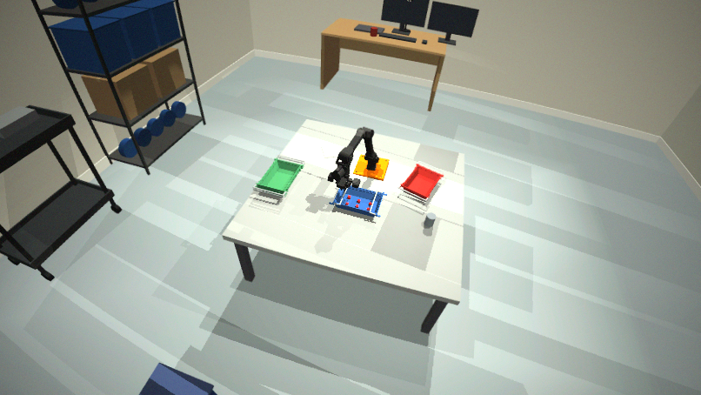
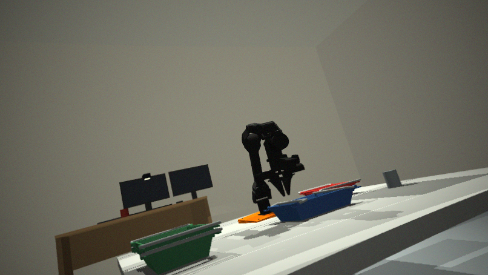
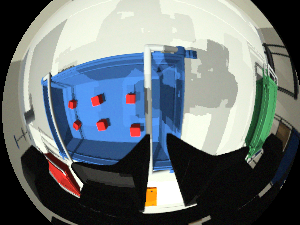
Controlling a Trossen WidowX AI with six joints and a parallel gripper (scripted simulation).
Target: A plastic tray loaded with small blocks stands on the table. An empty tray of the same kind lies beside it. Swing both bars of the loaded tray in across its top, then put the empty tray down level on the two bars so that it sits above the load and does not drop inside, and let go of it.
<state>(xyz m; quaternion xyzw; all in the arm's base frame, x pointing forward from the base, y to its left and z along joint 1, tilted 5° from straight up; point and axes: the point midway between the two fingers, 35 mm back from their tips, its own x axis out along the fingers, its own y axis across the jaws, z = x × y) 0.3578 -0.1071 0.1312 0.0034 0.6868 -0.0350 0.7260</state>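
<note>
The red tray lies 29 cm behind my gripper tip, 47 cm to the left of it and 4 cm below it. From my gripper tip the other things lie so: paper: 47 cm behind, 21 cm to the right, 8 cm below; grey cup: 3 cm ahead, 54 cm to the left, 5 cm below.
</note>
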